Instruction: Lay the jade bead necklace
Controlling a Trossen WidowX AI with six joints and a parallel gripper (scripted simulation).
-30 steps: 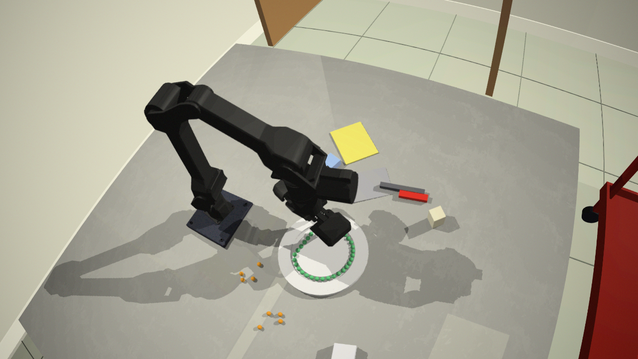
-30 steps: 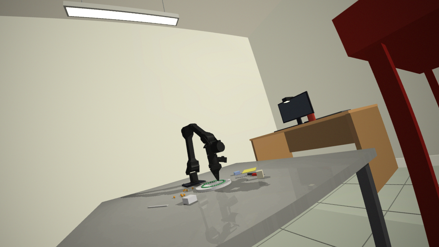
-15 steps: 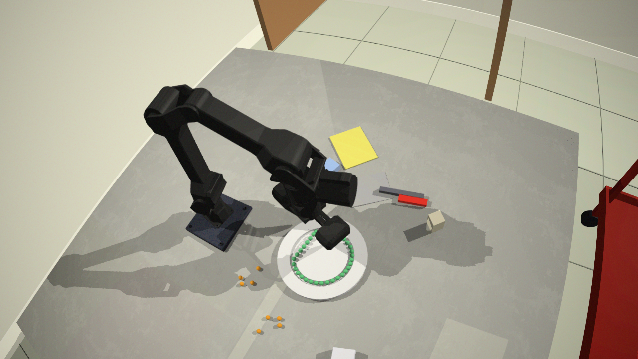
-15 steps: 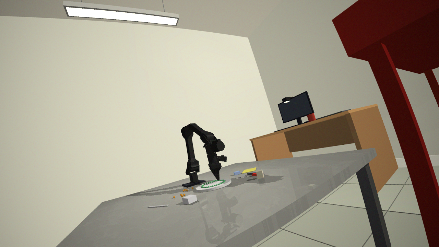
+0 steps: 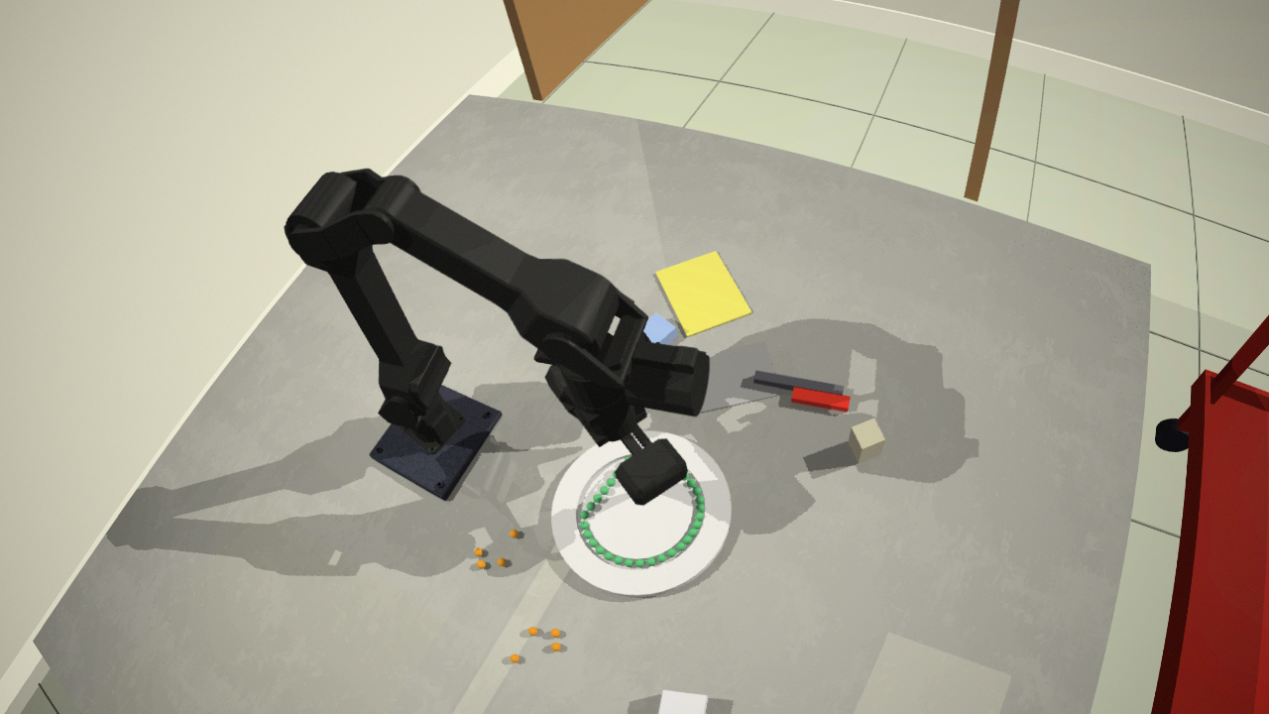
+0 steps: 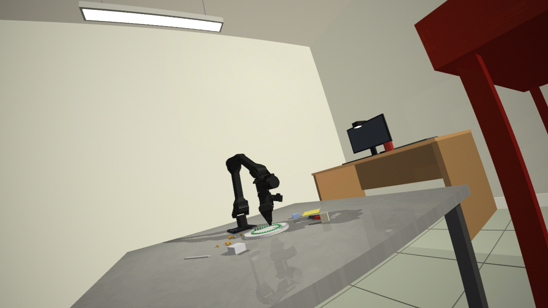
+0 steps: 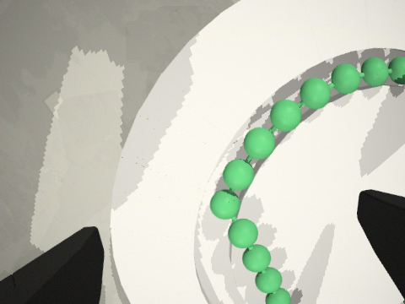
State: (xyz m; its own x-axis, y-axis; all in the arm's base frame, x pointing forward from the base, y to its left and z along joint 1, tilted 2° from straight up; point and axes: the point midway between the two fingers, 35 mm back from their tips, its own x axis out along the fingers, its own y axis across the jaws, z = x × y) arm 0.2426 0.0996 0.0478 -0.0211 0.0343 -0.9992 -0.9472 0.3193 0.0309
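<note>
My gripper tip is 5 cm short of the inner disc, 4 cm to the left of it and 1 cm above it. The rest, counted from my gripper tip: blue cube (8 cm behind, 16 cm to the left, 1 cm below); then grey sheet (3 cm ahead, 17 cm to the left, 2 cm below); then bead board (5 cm ahead, 4 cm to the right, 2 cm below).
</note>
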